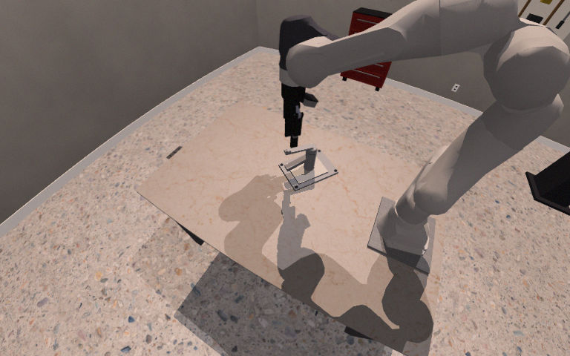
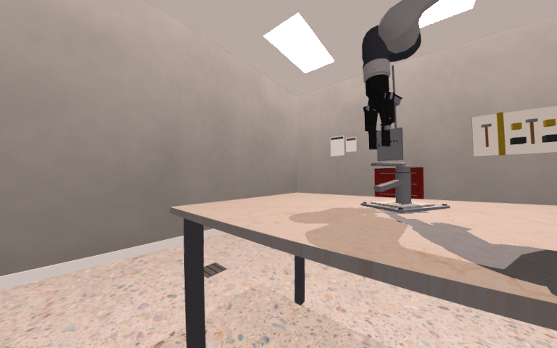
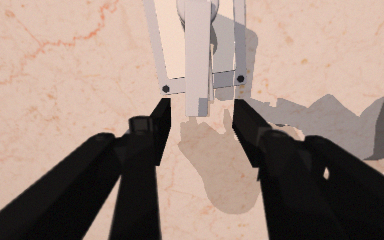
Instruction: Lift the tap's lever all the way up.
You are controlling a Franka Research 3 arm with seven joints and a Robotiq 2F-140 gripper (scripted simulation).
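My gripper is now 9 cm above the lever, 3 cm to the left of it and 2 cm past it.
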